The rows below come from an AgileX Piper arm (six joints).
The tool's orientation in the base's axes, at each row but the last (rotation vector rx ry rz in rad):
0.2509, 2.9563, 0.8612
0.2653, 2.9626, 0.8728
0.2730, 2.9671, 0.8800
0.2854, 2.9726, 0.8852
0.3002, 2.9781, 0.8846
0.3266, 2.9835, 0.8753
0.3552, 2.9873, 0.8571
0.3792, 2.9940, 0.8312
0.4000, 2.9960, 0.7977
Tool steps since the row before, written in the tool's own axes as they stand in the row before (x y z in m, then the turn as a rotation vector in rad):
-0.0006, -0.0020, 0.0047, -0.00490, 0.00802, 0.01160
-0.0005, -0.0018, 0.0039, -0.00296, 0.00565, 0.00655
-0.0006, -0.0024, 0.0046, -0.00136, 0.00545, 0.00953
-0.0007, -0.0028, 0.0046, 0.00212, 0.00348, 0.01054
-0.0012, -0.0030, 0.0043, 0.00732, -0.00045, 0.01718
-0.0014, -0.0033, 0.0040, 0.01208, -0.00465, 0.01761
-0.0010, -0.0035, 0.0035, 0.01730, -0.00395, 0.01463
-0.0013, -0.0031, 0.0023, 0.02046, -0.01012, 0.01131
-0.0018, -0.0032, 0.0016, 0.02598, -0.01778, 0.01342
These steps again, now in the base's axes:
0.0008, 0.0007, -0.0050, 0.00706, 0.01197, -0.00545
0.0006, 0.0005, -0.0043, 0.00435, 0.00765, -0.00247
0.0006, 0.0004, -0.0052, 0.00299, 0.00938, -0.00505
0.0006, 0.0001, -0.0054, -0.00068, 0.00894, -0.00688
0.0010, -0.0004, -0.0053, -0.00599, 0.01027, -0.01440
0.0010, -0.0009, -0.0052, -0.01144, 0.00802, -0.01681
0.0005, -0.0013, -0.0049, -0.01659, 0.00819, -0.01365
0.0007, -0.0017, -0.0036, -0.02132, 0.00214, -0.01377
0.0011, -0.0023, -0.0031, -0.02834, -0.00187, -0.01909

